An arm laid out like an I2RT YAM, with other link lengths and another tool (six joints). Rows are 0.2 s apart.
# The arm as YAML. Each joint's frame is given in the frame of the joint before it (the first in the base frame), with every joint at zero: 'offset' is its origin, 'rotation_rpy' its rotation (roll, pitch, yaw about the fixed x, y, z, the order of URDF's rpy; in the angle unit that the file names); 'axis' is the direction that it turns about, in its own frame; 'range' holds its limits. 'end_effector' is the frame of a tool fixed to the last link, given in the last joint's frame.
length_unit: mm
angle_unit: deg
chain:
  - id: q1
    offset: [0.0, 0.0, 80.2]
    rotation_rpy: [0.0, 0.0, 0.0]
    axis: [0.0, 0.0, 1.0]
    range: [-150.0, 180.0]
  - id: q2
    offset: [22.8, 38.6, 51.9]
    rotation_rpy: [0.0, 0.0, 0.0]
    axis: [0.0, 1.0, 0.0]
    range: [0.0, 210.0]
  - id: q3
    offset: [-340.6, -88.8, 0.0]
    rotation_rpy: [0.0, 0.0, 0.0]
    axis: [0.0, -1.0, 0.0]
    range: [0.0, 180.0]
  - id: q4
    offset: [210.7, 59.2, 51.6]
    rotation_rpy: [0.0, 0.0, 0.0]
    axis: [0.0, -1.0, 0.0]
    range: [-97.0, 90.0]
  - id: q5
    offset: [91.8, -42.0, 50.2]
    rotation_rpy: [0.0, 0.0, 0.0]
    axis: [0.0, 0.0, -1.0]
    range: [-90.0, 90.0]
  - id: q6
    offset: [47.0, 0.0, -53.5]
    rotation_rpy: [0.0, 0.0, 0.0]
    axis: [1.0, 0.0, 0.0]
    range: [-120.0, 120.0]
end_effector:
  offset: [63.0, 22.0, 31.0]
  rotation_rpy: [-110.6, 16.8, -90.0]
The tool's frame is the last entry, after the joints.
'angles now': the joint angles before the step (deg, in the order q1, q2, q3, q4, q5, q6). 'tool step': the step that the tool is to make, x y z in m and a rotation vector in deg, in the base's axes. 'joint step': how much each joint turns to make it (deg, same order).
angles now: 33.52, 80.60, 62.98, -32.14, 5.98, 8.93
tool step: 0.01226, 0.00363, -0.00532, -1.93, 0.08, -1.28
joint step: 0.04, 2.58, 1.42, 0.02, 2.05, 0.02
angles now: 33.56, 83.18, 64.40, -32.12, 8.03, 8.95
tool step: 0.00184, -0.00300, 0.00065, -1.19, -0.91, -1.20
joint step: 0.04, -0.07, 0.04, -0.02, 1.95, 0.02
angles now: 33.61, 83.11, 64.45, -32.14, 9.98, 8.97
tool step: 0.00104, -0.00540, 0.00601, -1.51, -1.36, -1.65
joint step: -0.01, -0.52, 0.92, -1.14, 2.60, 0.00
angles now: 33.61, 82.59, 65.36, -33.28, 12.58, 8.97
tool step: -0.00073, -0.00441, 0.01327, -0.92, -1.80, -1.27
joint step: 0.19, -0.96, 1.97, -1.95, 2.29, -0.01
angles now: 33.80, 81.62, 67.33, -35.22, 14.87, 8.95
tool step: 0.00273, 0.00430, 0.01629, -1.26, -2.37, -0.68
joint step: 1.31, 0.25, 3.43, -1.93, 3.10, -0.07
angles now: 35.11, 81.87, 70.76, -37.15, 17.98, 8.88
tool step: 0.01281, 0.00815, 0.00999, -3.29, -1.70, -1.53
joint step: 1.23, 2.82, 4.92, -2.51, 4.57, -0.39
